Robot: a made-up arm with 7 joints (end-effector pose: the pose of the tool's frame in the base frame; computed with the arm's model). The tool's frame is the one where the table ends.
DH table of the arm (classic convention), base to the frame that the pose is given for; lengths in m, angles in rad. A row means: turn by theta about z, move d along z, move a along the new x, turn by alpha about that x. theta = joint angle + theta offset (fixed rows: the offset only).
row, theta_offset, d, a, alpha
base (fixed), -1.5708, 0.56, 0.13, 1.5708
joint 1, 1.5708, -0.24, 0.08, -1.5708
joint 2, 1.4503, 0.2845, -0.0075, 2.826
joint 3, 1.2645, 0.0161, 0.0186, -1.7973
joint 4, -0.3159, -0.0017, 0.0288, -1.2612
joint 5, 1.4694, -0.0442, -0.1, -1.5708
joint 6, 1.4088, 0.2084, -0.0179, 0.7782
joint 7, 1.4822, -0.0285, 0.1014, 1.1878
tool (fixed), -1.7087, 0.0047, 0, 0
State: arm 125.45 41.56 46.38 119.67 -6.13 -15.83 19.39
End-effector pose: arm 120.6 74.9 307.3 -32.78 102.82 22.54
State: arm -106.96 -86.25 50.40 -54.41 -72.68 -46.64 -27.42
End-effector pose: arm 156.5 -549.5 786.2 -134.69 -14.93 37.53
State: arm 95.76 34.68 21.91 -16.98 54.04 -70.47 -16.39
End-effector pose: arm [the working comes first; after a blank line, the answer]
Working (the frame after each row of the table, in the pose's form):
after base (fixed): 0.0 -130.0 560.0 69.28 -69.28 -69.28
after joint 1: 240.0 -50.4 552.0 124.32 124.32 -6.25
after joint 2: 233.4 -75.5 268.6 -23.37 3.00 -27.81
after joint 3: 242.7 -53.9 276.0 -102.76 -45.36 66.32
after joint 4: 252.0 -27.3 281.8 -134.93 -102.66 -8.72
after joint 5: 209.1 51.4 344.4 88.99 -44.27 -56.78
after joint 6: 14.2 -23.4 330.9 120.95 -75.08 -29.65
after joint 7: -15.3 -80.6 414.3 87.74 -120.57 82.75

-13.5 -84.2 411.8 124.73 -10.93 36.69
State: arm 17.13 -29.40 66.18 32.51 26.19 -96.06 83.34
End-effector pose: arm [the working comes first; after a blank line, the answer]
Working (the frame after each row of the table, in the pose's form):
after base (fixed): 0.0 -130.0 560.0 69.28 -69.28 -69.28
after joint 1: 240.0 -106.4 636.5 -81.70 -81.70 -60.31
after joint 2: 234.0 164.1 548.4 52.89 -26.87 26.42
after joint 3: 212.8 154.7 556.7 -18.97 -174.84 28.16
after joint 4: 187.2 167.8 556.1 30.29 144.11 72.59
after joint 5: 119.8 100.1 502.8 113.72 -1.74 73.38
after joint 6: 270.0 -35.0 448.5 147.95 42.66 63.39
after joint 7: 198.6 -105.4 416.0 -11.22 85.98 -84.12

202.0 -108.5 417.0 86.42 -57.44 128.03
